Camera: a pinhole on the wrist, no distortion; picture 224 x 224 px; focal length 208.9 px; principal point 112.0 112.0 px. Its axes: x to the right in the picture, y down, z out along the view. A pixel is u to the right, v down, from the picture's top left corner.
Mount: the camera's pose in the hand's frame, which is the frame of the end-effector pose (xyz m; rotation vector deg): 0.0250 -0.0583 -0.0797 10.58 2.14 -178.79
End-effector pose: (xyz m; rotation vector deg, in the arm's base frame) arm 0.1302 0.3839 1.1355 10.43 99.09 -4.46
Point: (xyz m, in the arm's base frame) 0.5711 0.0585 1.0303
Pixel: 94 177
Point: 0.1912 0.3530 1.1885
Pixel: 217 46
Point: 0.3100 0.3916 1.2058
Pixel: 187 23
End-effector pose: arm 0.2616 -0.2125 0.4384 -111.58 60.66 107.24
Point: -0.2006 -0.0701 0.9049
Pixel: outside the picture
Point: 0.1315 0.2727 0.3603
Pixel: 130 200
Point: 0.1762 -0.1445 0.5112
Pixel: 209 8
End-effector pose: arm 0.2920 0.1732 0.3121 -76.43 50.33 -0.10
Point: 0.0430 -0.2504 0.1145
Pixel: behind the camera
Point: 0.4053 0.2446 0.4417
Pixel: 142 191
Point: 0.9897 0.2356 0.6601
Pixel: outside the picture
